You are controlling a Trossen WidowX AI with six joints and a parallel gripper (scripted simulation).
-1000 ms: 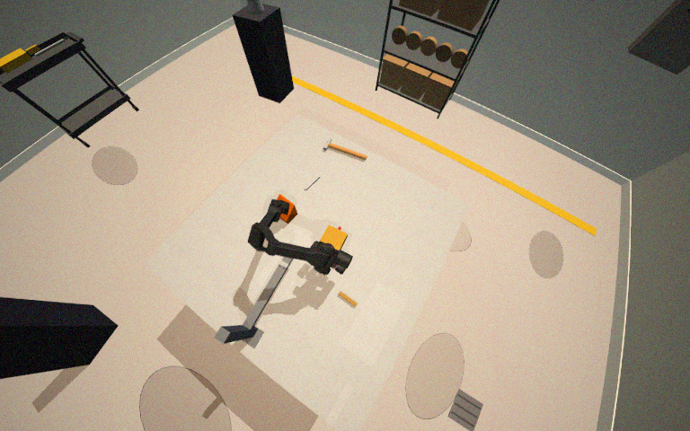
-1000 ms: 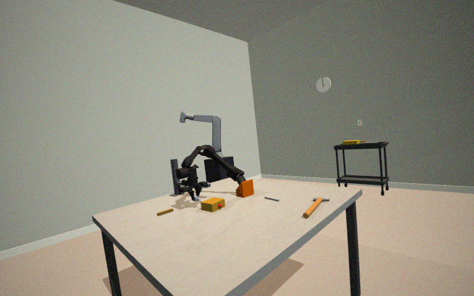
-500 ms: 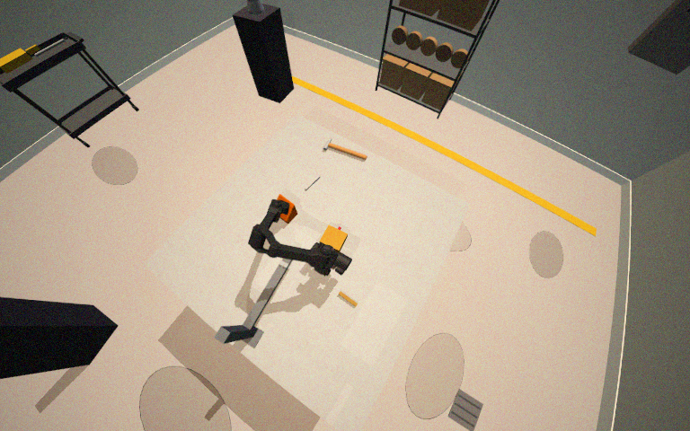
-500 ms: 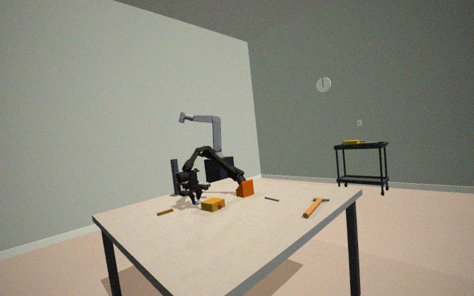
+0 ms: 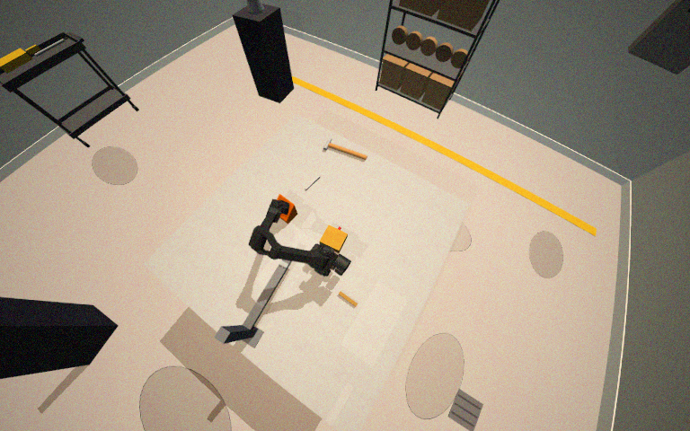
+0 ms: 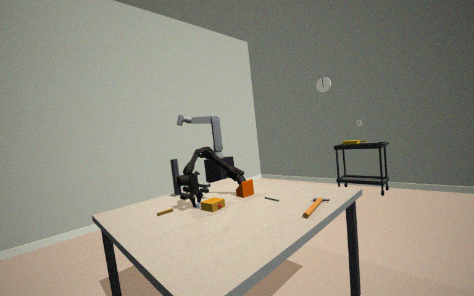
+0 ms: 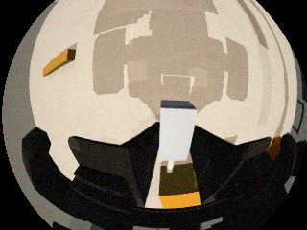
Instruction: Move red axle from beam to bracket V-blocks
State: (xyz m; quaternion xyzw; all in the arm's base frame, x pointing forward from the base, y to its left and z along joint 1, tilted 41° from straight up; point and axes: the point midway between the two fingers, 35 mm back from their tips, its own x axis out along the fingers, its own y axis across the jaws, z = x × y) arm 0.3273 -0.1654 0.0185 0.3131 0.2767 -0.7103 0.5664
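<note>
The yellow beam lies 4 cm behind my gripper tip, 12 cm to the left of it and 2 cm above it. Also, from my gripper tip: short wooden stick 16 cm ahead, 11 cm to the right.
</note>
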